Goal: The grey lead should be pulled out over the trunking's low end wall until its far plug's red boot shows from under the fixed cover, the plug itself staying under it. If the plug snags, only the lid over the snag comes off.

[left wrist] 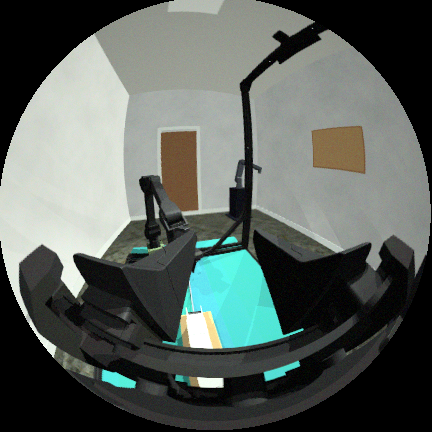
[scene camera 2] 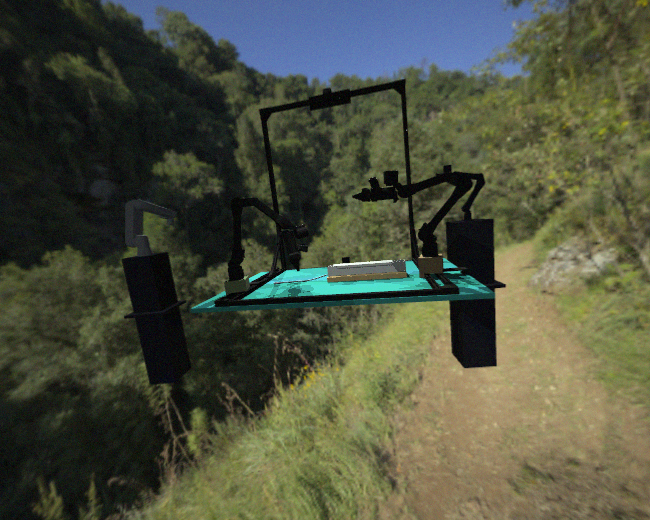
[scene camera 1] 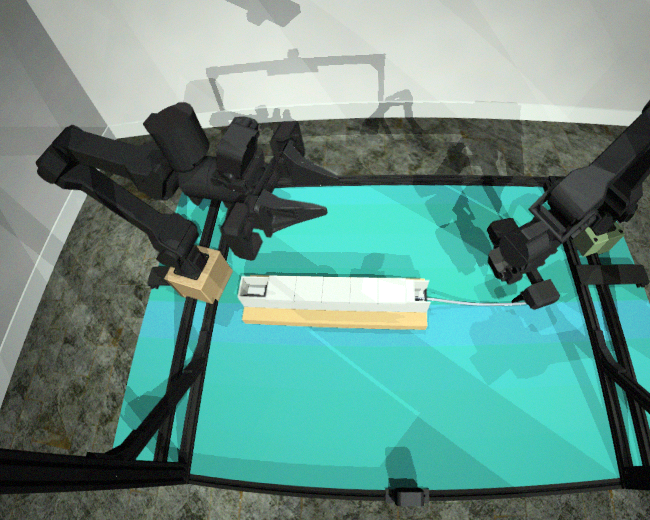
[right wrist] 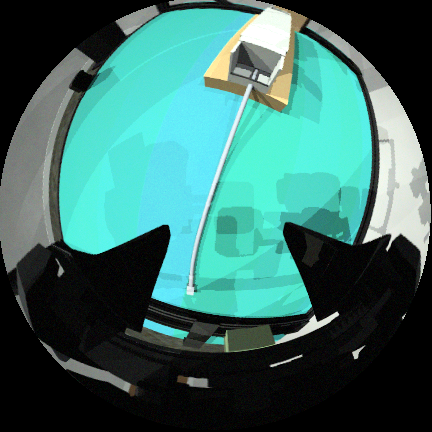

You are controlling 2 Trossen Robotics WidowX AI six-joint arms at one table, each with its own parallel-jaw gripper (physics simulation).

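Places are measured from the left arm's base along level axes (x left, y ahead, z down), in metres.
Where they show: left gripper, fingertip midpoint: (left wrist: 224, 235) (scene camera 2: 354, 196) (scene camera 1: 333, 195); right gripper, fingertip midpoint: (scene camera 2: 298, 269) (scene camera 1: 503, 282) (right wrist: 228, 229); left arm's base, link origin: (scene camera 2: 430, 255) (scene camera 1: 191, 264); right arm's base, link origin: (left wrist: 154, 244) (scene camera 2: 236, 278) (scene camera 1: 598, 222).
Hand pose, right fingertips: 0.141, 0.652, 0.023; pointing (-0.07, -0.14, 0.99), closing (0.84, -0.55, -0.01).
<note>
Each offset is from my right fingertips to the top centre of the thing, as dx, dy, dz. "spot": to the spot under its first point.
The grey lead {spot: -0.028, -0.035, +0.063} (scene camera 1: 477, 303) (right wrist: 220, 171) runs out over the low end wall (right wrist: 247, 80) of the white trunking (scene camera 1: 336, 291) (scene camera 2: 368, 266) (left wrist: 200, 330). Its loose end with a small pale block {spot: +0.028, +0.137, +0.063} (right wrist: 190, 289) lies on the table, hidden behind the right gripper in scene camera 1. Several lids cover the trunking's middle in a row; both end bays are uncovered. No red boot shows. My right gripper (right wrist: 228, 229) (scene camera 2: 296, 268) is wide open and empty, above the lead near its loose end. My left gripper (scene camera 1: 331, 193) (left wrist: 224, 235) is partly open and empty, high behind the trunking.
The trunking sits on a wooden base (scene camera 1: 336, 318) (right wrist: 220, 82). A black frame (scene camera 2: 406, 135) rises over the table. The left arm's wooden mount (scene camera 1: 200, 284) stands near the trunking's left end, and the right arm's green mount (scene camera 1: 599, 241) (right wrist: 250, 339) stands at the right.
</note>
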